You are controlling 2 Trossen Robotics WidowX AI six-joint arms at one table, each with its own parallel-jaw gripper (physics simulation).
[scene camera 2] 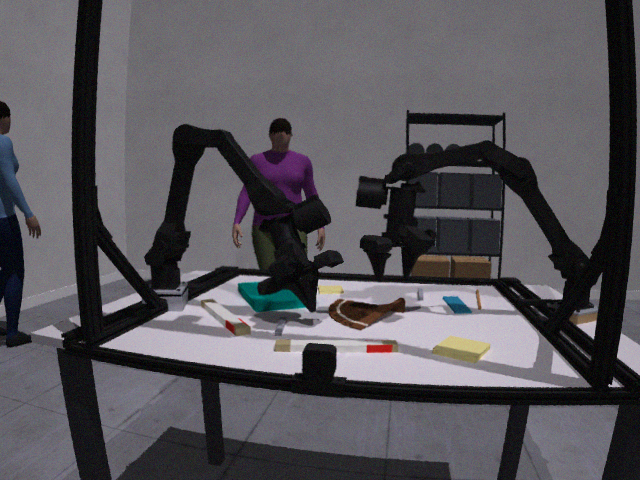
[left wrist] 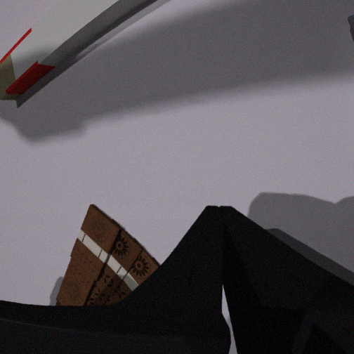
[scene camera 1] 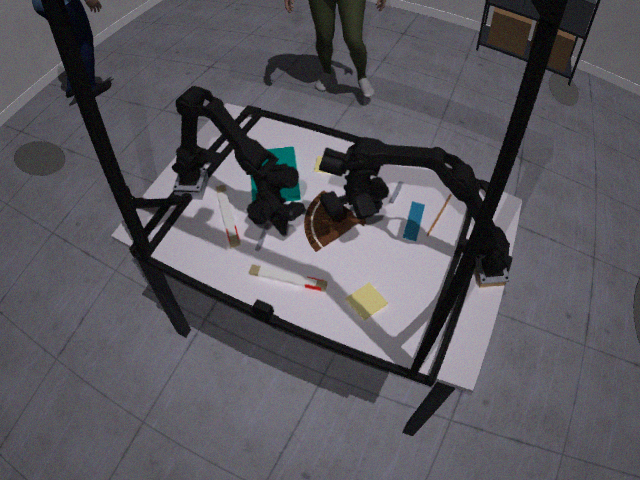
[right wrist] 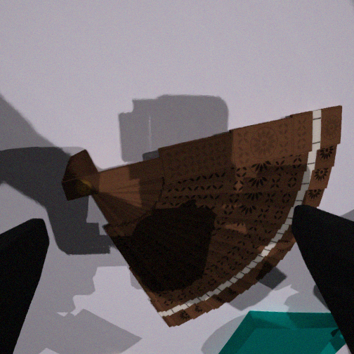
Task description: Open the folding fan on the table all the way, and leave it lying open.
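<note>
The brown folding fan lies on the table, spread to roughly a quarter circle. Its pale band runs along the outer arc, and its narrow pivot end lies at the left in the right wrist view. My left gripper is shut and empty, low over the table beside the fan's arc, apart from it. My right gripper is wide open and empty, raised above the fan. In scene camera 1 it hides part of the fan.
A teal box lies behind my left gripper. Two white-and-red boxes lie at left and front. A yellow pad is front right. A blue block and an orange stick lie right of the fan.
</note>
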